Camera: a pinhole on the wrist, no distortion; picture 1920 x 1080 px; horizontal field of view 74.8 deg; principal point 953.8 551.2 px. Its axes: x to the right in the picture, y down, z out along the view. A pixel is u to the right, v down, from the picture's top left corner.
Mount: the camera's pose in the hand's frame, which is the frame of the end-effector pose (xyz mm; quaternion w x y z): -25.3 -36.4 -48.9 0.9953 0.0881 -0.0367 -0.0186
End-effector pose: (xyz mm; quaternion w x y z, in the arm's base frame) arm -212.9 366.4 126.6 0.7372 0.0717 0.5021 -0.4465
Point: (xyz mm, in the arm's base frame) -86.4 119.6 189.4
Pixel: 1614.3 634.2
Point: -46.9 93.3 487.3
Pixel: 833.3 447.7
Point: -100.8 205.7 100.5
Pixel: outside the picture
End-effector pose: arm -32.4 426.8 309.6 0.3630 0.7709 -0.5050 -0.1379
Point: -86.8 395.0 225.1
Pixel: 1172.9 971.7
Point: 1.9 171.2 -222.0
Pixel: 1495.0 82.7
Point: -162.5 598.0 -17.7
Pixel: 134.9 164.6
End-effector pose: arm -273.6 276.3 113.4 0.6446 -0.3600 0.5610 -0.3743
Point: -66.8 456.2 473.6
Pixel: 60.2 66.4
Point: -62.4 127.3 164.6
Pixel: 1817.8 503.0
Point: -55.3 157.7 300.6
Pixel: 1338.1 81.9
